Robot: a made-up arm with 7 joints.
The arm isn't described. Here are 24 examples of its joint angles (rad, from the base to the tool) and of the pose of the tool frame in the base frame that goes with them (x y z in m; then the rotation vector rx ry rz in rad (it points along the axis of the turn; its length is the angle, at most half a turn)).
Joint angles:
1: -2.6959 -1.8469 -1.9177 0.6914 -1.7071 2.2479 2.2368
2: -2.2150 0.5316 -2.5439 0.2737 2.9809 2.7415 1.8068
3: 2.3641 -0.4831 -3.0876 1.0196 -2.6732 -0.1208 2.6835
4: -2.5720 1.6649 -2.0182 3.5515 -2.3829 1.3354 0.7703
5: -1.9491 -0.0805 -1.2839 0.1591 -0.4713 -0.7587 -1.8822
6: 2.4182 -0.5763 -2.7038 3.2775 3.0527 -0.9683 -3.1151
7: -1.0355 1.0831 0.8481 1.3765 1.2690 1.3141 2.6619
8: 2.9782 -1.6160 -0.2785 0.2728 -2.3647 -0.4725 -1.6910
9: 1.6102 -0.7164 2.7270 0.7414 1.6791 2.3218 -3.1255
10: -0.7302 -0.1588 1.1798 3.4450 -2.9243 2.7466 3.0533
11: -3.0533 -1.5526 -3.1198 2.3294 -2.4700 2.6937 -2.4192
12: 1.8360 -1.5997 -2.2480 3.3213 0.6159 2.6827 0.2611
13: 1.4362 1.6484 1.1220 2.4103 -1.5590 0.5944 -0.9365
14: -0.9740 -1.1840 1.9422 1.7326 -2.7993 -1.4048 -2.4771
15: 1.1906 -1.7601 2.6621 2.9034 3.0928 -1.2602 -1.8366
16: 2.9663 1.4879 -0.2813 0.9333 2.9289 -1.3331 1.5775
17: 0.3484 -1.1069 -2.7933 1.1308 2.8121 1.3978 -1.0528
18: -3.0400 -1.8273 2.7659 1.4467 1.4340 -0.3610 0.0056
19: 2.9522 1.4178 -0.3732 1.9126 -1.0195 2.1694 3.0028
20: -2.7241 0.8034 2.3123 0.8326 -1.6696 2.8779 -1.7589
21: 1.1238 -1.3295 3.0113 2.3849 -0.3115 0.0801 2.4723
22: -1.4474 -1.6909 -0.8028 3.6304 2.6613 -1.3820 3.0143
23: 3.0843 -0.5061 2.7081 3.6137 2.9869 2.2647 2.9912
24: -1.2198 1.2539 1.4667 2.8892 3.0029 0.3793 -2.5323
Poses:
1: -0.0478 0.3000 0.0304 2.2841 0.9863 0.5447
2: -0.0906 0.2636 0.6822 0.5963 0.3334 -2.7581
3: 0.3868 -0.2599 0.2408 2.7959 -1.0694 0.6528
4: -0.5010 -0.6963 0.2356 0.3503 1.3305 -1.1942
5: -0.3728 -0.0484 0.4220 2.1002 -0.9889 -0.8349
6: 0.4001 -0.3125 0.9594 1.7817 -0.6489 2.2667
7: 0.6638 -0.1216 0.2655 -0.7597 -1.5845 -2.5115
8: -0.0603 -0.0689 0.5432 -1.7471 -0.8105 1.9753
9: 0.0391 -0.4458 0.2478 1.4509 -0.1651 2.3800
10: -0.2928 -0.0862 0.9438 2.7171 1.0441 -0.0063
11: 0.7609 -0.0367 0.2684 0.6036 0.4167 -2.8124
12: 0.2837 -0.6410 0.3947 -1.5940 0.5028 -0.0454
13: -0.2199 0.8948 0.1576 0.1556 -2.8271 -0.9348
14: 0.0215 0.5076 0.3462 2.4204 0.5018 0.5908
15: -0.3324 -0.5400 0.0600 -0.0431 -2.6592 -0.3764
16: -0.1462 0.1300 0.1625 -0.8079 1.0497 -1.2653
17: -0.4526 -0.4270 0.0331 1.5097 1.6085 -2.1544
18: 0.3480 -0.3139 -0.1666 1.9374 -1.3685 0.3457
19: -0.4878 0.4047 0.1173 -1.2180 0.0856 -1.8731
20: 0.0085 -0.3627 0.6475 -1.8506 -0.7133 1.8742
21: -0.4162 -0.8558 0.3096 -1.3099 -2.3565 1.4509
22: -0.1187 0.6555 0.2190 -1.4991 -0.5642 1.1186
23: 0.0277 0.1754 1.0477 -2.6491 0.7326 1.2409
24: 0.4618 -0.7923 0.6431 0.1454 1.5136 -2.1266
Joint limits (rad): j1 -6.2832..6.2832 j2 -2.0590..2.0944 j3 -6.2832..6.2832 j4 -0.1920..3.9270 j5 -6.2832..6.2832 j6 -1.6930..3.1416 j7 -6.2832..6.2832
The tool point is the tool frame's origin. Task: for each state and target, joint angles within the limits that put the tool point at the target. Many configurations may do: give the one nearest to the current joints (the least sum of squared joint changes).
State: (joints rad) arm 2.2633 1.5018 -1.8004 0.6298 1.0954 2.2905 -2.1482
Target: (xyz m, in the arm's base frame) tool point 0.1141 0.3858 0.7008
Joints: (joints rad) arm 2.4557 1.2983 -2.6039 1.1188 1.2354 2.1016 -2.1482
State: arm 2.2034 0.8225 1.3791 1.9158 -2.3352 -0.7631 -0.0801
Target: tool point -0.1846 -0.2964 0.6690
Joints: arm 2.4979 0.5937 1.7654 1.2714 -2.4559 -1.0001 -0.0801
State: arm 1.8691 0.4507 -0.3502 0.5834 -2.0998 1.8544 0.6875
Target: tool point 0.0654 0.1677 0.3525
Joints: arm 2.3439 0.2860 0.0391 0.0547 -1.0750 2.1513 0.6875
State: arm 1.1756 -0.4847 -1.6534 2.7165 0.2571 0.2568 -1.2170
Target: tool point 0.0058 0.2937 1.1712
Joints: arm 0.7421 0.1708 -1.9072 3.1655 0.0533 -0.5924 -1.2170
